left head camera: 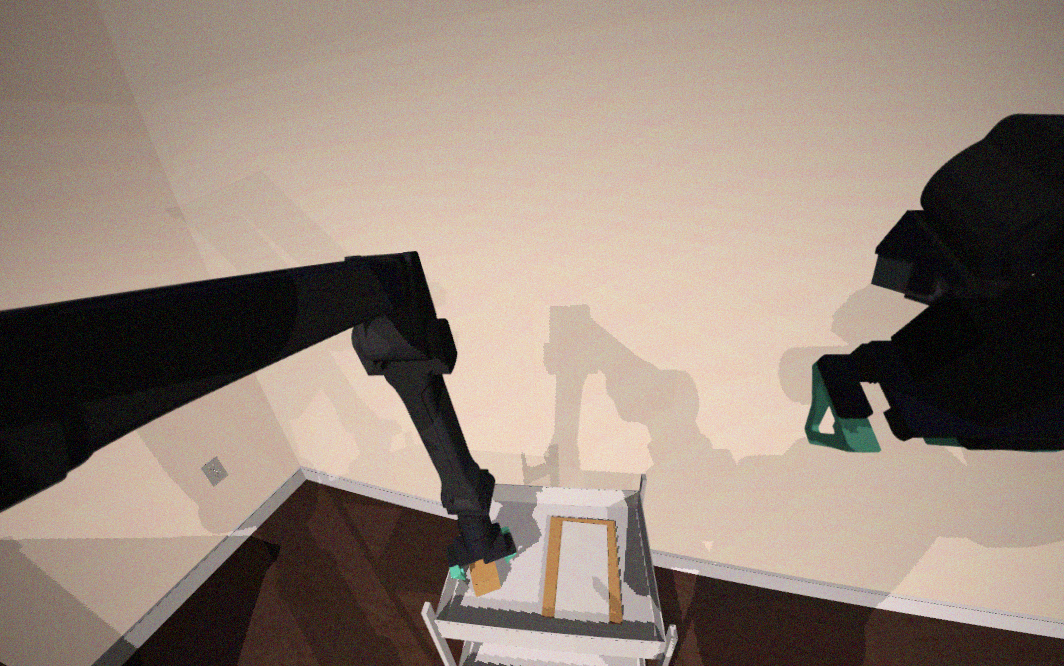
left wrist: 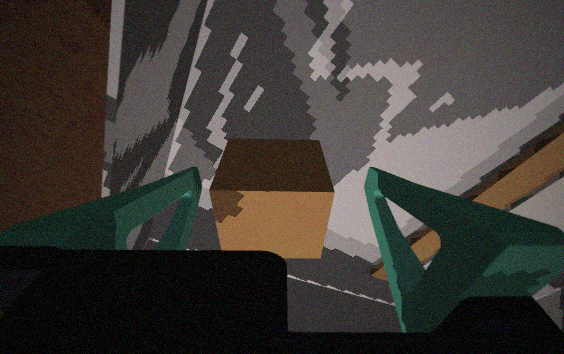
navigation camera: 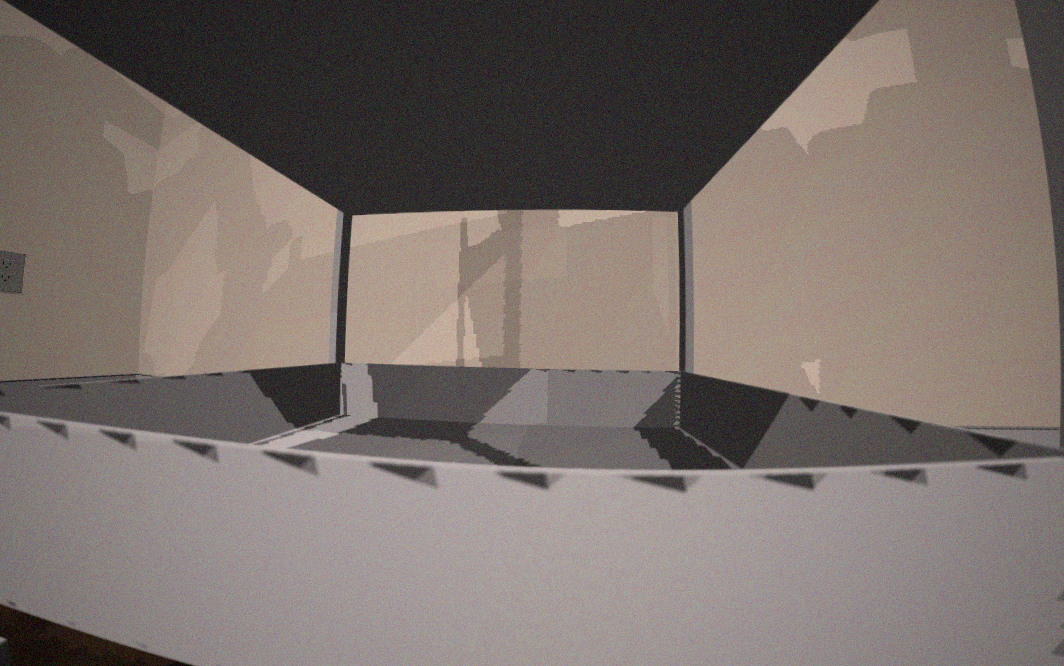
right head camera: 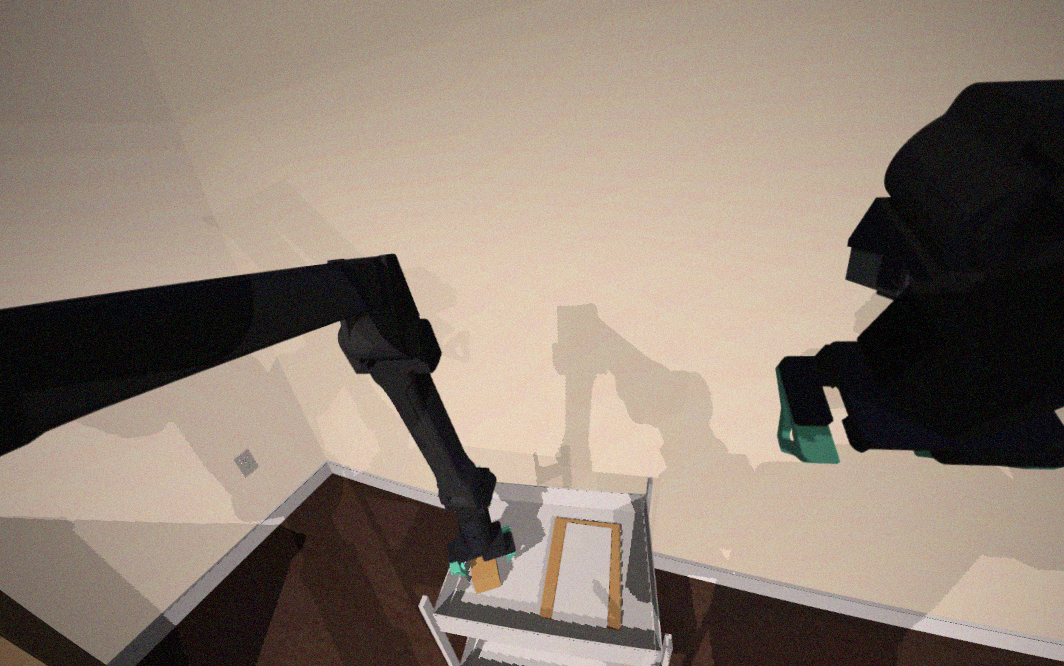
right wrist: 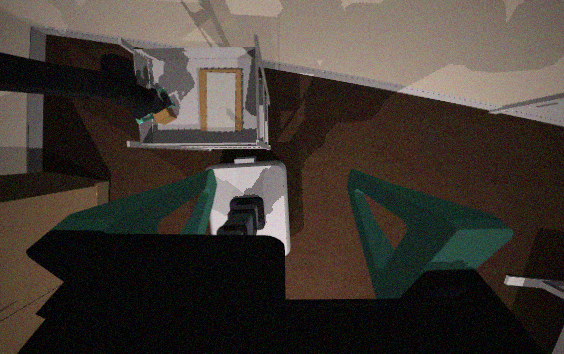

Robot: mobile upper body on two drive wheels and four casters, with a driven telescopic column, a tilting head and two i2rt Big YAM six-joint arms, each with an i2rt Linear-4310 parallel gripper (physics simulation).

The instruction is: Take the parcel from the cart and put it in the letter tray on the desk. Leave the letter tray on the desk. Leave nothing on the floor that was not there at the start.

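Frame: origin at the left arm's base, x back, y right, z up, level; centimetres.
Seen in the pictures: left gripper, between the fingertips: [left head camera: 485,569] [left wrist: 283,176] [right head camera: 487,566] [right wrist: 163,110]; right gripper, between the fingertips: [left head camera: 866,436] [right head camera: 846,445] [right wrist: 281,176].
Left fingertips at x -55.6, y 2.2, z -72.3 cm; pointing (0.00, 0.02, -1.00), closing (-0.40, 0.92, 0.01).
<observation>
Offsets run from my left fingertips to a thing's middle. "spot": to the spot under its first point.
The parcel @(dx +1.5, dy +0.0, dz +0.1 cm) [left head camera: 486,579] [right head camera: 486,575] [left wrist: 274,222] [right wrist: 165,116] is a small orange-brown box at the left side of the white cart's [left head camera: 549,634] [right head camera: 549,630] [right wrist: 200,146] top tray. My left gripper [left head camera: 483,559] [right head camera: 482,556] [left wrist: 283,176] is open over it. In the left wrist view the parcel shows between the green fingers, with a gap on each side. How deep the fingertips reach beside it is hard to tell. My right gripper [right wrist: 281,176] is open and empty, high at the right of both head views. The letter tray cannot be made out in these views.
An orange-brown rectangular outline @(spot: dx -2.1, dy +15.1, dz -1.4 cm) [left head camera: 553,565] [right head camera: 553,565] [right wrist: 203,100] around a pale panel lies on the cart, right of the parcel. Walls stand behind and left of the cart. A white base [right wrist: 275,230] stands before it. A tan surface [right wrist: 50,235] shows at lower left in the right wrist view.
</observation>
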